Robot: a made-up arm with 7 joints. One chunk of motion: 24 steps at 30 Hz.
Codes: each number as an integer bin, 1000 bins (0 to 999) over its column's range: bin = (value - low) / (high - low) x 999, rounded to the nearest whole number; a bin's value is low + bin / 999 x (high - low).
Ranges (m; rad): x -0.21..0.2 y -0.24..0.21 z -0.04..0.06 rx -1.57..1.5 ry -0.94..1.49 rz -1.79..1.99
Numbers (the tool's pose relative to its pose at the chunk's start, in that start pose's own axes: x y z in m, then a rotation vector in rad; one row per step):
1: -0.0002 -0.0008 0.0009 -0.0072 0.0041 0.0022
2: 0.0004 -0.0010 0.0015 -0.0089 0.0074 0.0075
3: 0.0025 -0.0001 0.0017 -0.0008 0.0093 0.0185
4: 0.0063 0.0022 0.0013 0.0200 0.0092 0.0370
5: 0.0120 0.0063 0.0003 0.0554 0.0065 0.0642
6: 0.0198 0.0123 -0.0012 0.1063 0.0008 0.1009
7: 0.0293 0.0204 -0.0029 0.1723 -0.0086 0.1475
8: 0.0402 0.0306 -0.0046 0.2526 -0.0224 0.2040
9: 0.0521 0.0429 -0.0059 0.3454 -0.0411 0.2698
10: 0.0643 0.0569 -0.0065 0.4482 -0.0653 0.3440
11: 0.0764 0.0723 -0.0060 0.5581 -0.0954 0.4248
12: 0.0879 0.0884 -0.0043 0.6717 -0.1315 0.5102
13: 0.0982 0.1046 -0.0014 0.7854 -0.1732 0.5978
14: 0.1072 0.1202 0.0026 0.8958 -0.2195 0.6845
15: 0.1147 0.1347 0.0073 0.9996 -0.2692 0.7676
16: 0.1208 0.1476 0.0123 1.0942 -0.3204 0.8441
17: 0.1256 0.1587 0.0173 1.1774 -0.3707 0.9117
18: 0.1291 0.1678 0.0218 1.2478 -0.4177 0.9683
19: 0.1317 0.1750 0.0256 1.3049 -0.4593 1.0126
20: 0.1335 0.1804 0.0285 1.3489 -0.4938 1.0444
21: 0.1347 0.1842 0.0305 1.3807 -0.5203 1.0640
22: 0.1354 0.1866 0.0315 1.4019 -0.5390 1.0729
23: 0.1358 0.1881 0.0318 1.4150 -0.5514 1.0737
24: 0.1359 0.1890 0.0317 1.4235 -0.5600 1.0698
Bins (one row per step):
1: 511 531 409 509 388 474
2: 513 531 415 508 389 475
3: 518 533 417 511 390 478
4: 527 538 413 517 390 483
5: 541 547 403 529 389 490
6: 560 560 388 545 387 500
7: 583 578 371 567 383 512
8: 610 601 354 593 377 527
9: 639 628 341 623 370 544
10: 668 659 335 657 360 564
11: 698 693 340 692 347 585
12: 726 729 357 729 332 608
13: 751 765 386 766 315 631
14: 773 800 426 802 296 654
15: 791 832 473 836 276 676
16: 806 860 522 867 255 696
17: 818 885 572 894 234 714
18: 826 905 617 917 215 729
19: 833 921 655 936 198 741
20: 837 933 684 950 183 749
21: 840 942 704 960 173 754
22: 842 947 714 967 165 757
23: 843 950 717 971 160 757
24: 843 952 716 974 156 756

